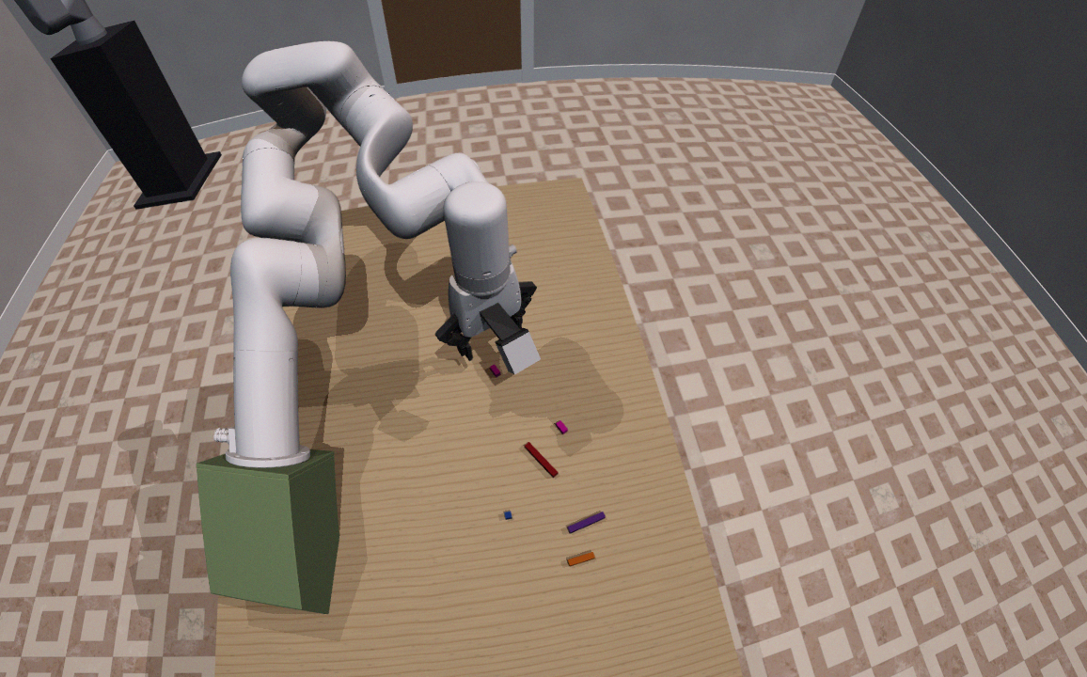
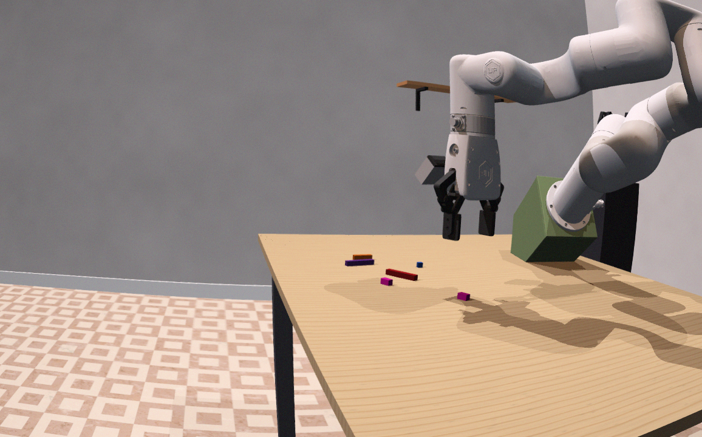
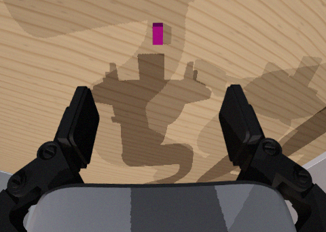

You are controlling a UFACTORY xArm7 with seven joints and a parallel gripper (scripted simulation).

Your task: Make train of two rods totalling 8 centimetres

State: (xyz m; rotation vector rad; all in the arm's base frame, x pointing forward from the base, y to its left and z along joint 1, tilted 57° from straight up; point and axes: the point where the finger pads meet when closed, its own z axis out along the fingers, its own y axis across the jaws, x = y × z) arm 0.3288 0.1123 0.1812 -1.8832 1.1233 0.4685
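Now: hand 28 cm to the left of the purple rod, 13 cm short of it and 11 cm above it. Also, from my hand: magenta rod: 11 cm below; small blue rod: 26 cm to the right, 11 cm below, 1 cm ahead; red rod: 17 cm to the right, 11 cm below, 7 cm ahead.
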